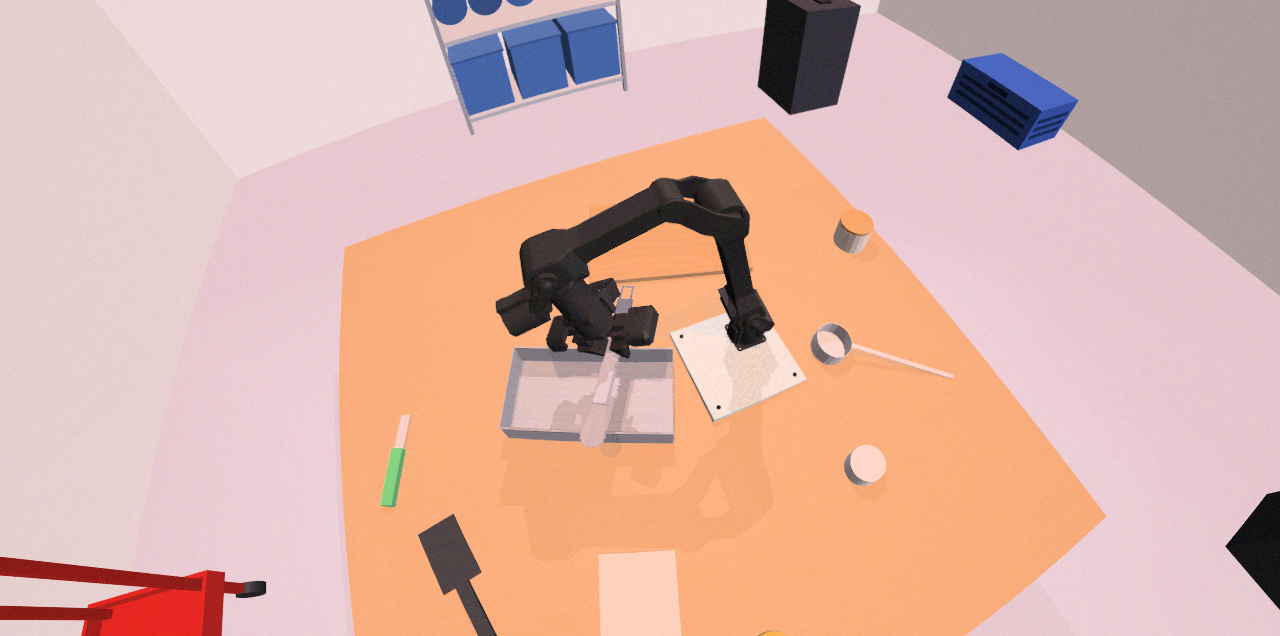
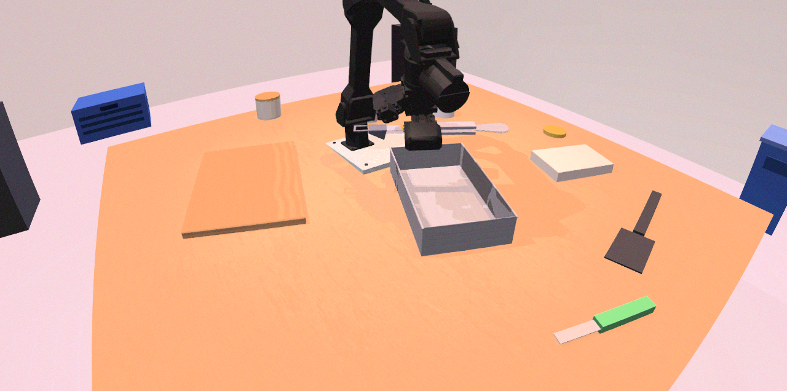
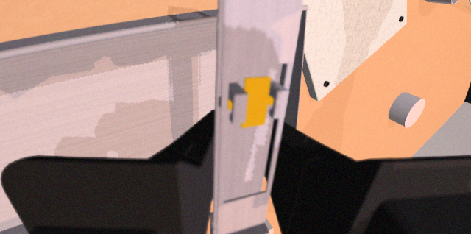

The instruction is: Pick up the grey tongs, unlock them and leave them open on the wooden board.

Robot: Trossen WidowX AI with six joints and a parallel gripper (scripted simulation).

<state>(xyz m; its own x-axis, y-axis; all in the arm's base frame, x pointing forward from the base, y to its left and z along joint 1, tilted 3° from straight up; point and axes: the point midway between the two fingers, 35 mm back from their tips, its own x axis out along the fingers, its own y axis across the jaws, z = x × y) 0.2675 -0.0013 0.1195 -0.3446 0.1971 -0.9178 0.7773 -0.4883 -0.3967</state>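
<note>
The yellow lock piece is 3 cm to the right of my gripper tip and 3 cm above it. The rest, counted from my gripper tip: grey roasting tin: 8 cm below, 8 cm ahead, 1 cm to the left; wooden board: 31 cm to the right, 21 cm behind, 10 cm below; cream block: 38 cm to the left, 12 cm ahead, 9 cm below.
</note>
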